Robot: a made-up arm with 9 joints.
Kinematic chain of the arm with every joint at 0, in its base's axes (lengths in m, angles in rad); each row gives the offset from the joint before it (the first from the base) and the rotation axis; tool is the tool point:
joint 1: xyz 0 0 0.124 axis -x
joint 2: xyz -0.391 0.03 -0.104 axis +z
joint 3: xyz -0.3 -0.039 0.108 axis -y
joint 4: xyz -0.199 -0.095 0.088 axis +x
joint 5: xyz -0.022 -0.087 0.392 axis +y
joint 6: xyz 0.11 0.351 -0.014 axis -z
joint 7: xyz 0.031 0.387 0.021 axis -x
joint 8: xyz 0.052 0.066 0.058 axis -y
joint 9: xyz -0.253 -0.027 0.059 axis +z
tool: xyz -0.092 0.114 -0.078
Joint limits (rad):
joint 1: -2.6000..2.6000
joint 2: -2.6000..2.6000
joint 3: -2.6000..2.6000
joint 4: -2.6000..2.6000
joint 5: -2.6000..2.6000
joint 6: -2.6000..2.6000
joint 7: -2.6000..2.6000
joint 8: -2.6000..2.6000
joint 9: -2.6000..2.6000
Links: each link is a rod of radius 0.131 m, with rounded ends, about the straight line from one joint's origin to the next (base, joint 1, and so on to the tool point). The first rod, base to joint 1, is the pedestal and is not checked.
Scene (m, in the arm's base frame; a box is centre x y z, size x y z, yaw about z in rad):
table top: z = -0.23
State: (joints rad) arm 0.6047 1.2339 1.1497 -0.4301 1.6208 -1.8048 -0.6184 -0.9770 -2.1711
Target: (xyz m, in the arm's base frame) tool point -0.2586 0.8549 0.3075
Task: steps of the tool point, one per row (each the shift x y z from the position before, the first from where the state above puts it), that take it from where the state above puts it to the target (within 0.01 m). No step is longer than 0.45 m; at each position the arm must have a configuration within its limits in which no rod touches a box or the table.
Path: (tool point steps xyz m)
1: 0.1233 0.2150 0.2335
2: 0.1431 0.3226 0.1013
3: 0.1505 0.3493 -0.0744
4: 0.1451 0.2817 -0.2446
5: 0.1286 0.1348 -0.3602

